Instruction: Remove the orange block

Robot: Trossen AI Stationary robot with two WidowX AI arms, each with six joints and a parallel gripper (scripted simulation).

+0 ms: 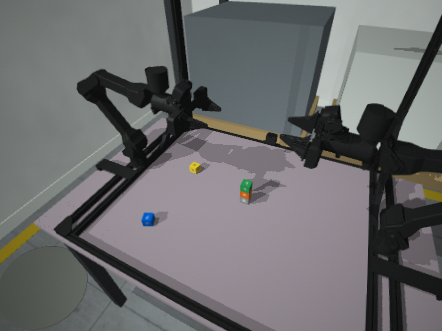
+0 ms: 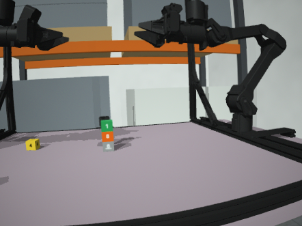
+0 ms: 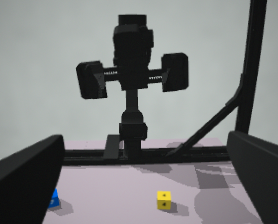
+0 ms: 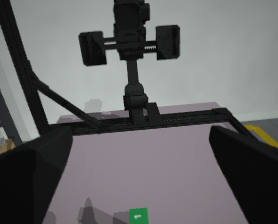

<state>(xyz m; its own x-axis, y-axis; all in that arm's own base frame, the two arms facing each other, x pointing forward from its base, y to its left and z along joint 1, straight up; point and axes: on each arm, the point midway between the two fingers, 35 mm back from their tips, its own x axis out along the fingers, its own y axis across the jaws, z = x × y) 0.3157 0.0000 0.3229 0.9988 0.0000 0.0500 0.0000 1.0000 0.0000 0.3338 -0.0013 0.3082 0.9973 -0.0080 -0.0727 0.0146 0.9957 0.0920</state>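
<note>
My right hand is 1 cm past the green block showing 1, 14 cm to the right of it and 26 cm above it. The rest, counted from my right hand: yellow block: 7 cm behind, 11 cm to the right, 31 cm below; grey block showing 6: 1 cm behind, 14 cm to the left, 31 cm below; orange block showing 8: 1 cm behind, 14 cm to the left, 28 cm below.
Right now my left hand is 300 mm above the orange block showing 8, 130 mm to the left of it and 10 mm past it. The rest, counted from my left hand: yellow block: 370 mm to the right, 330 mm below, 70 mm behind; grey block showing 6: 330 mm below, 130 mm to the right, 10 mm behind; green block showing 1: 270 mm below, 130 mm to the right, 10 mm behind.
</note>
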